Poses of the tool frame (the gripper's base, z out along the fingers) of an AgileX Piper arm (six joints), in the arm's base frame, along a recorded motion.
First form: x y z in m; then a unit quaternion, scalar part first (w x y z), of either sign.
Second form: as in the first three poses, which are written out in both.
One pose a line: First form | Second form
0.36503 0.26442 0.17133 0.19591 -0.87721 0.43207 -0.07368 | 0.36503 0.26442 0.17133 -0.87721 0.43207 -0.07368 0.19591
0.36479 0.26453 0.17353 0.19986 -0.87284 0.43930 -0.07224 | 0.36479 0.26453 0.17353 -0.87284 0.43930 -0.07224 0.19986
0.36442 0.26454 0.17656 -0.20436 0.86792 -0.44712 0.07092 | 0.36442 0.26454 0.17656 -0.86792 0.44712 -0.07092 0.20436
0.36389 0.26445 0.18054 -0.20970 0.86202 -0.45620 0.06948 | 0.36389 0.26445 0.18054 -0.86202 0.45620 -0.06948 0.20970
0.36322 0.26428 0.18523 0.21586 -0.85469 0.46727 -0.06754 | 0.36322 0.26428 0.18523 -0.85469 0.46727 -0.06754 0.21586
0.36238 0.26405 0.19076 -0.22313 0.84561 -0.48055 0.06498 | 0.36238 0.26405 0.19076 -0.84561 0.48055 -0.06498 0.22313
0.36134 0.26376 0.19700 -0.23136 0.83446 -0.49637 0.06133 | 0.36134 0.26376 0.19700 -0.83446 0.49637 -0.06133 0.23136
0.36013 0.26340 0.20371 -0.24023 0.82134 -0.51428 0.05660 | 0.36013 0.26340 0.20371 -0.82134 0.51428 -0.05660 0.24023
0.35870 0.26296 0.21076 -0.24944 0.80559 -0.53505 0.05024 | 0.35870 0.26296 0.21076 -0.80559 0.53505 -0.05024 0.24944
